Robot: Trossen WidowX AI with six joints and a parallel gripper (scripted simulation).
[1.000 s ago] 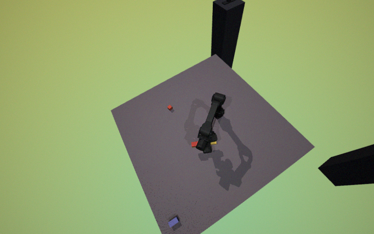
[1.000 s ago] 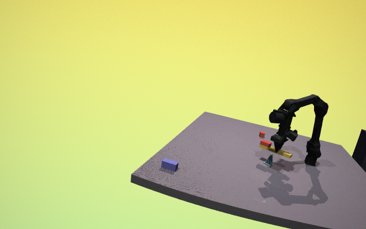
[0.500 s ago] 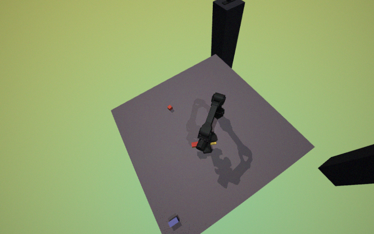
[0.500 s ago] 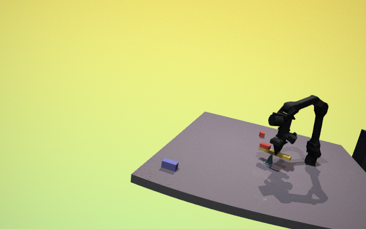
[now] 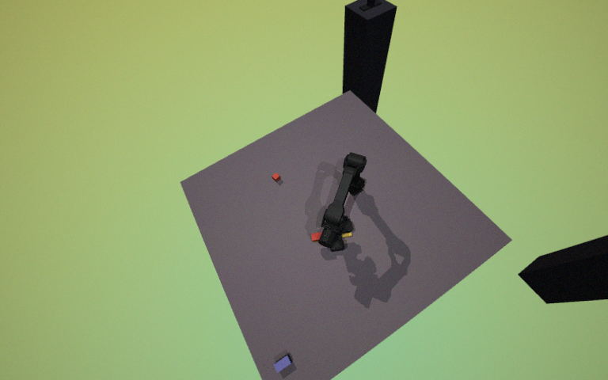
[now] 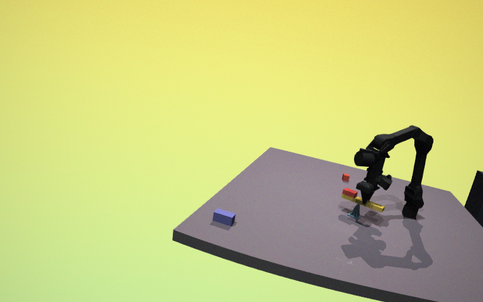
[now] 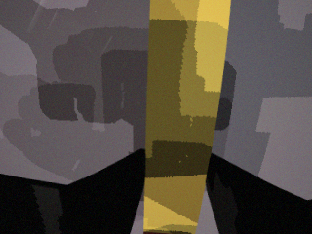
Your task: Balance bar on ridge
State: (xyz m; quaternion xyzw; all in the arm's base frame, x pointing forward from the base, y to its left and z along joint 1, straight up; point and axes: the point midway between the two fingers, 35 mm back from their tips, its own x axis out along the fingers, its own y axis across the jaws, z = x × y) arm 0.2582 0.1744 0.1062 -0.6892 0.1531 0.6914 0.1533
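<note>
The teal ridge is 40 mm below my gripper tip, 30 mm ahead of it and 10 mm to the right of it. From my gripper tip the other things lie so: blue block (480 mm ahead, 330 mm to the left, 60 mm below); then small red cube (490 mm to the right, 70 mm ahead, 60 mm below).
</note>
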